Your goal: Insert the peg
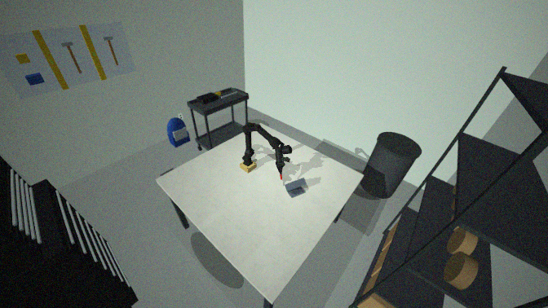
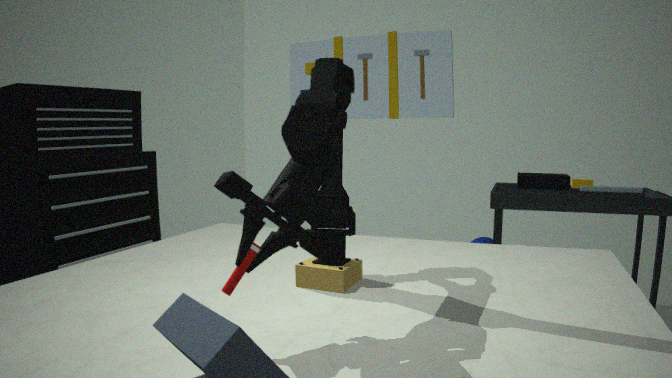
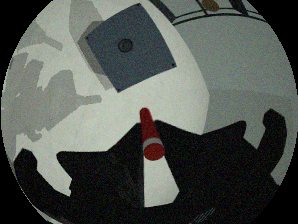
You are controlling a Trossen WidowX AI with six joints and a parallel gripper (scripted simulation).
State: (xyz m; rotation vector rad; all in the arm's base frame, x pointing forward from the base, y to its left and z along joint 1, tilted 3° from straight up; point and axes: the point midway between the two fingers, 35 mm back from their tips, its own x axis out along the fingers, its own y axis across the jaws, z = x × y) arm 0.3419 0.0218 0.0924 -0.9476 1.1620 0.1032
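The grey sloped panel lies 120 mm ahead of my gripper tip, 40 mm to the left of it and 70 mm below it. Round my gripper tip: red peg: 10 mm behind, 10 mm to the left, 10 mm above.
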